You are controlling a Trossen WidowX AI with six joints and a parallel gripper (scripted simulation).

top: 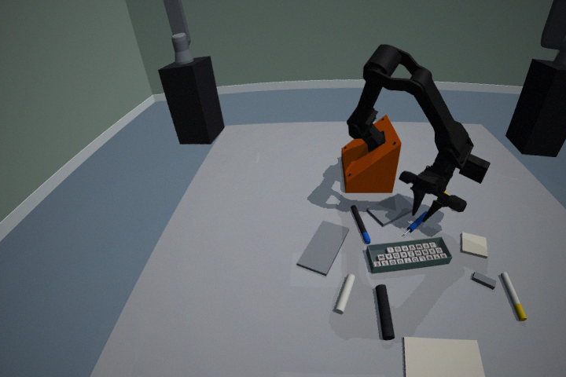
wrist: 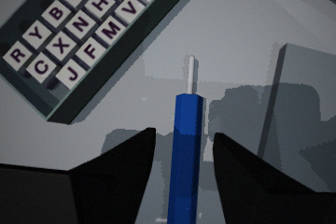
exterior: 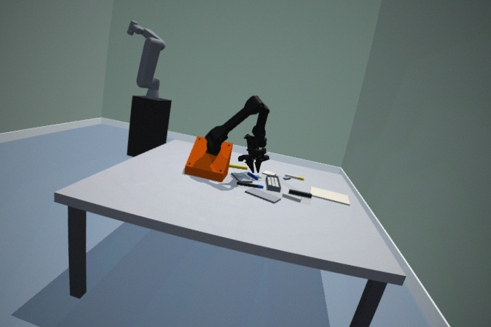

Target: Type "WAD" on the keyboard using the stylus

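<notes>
Right now the blue stylus is 3 cm below my gripper tip, 1 cm to the right of it and 1 cm ahead of it. The rest, counted from my gripper tip: grey slab: 6 cm to the right, 6 cm behind, 3 cm below; grey stylus tip: 3 cm to the right, 3 cm below, 3 cm ahead; D key: 14 cm ahead, 8 cm to the right, 2 cm below.
</notes>
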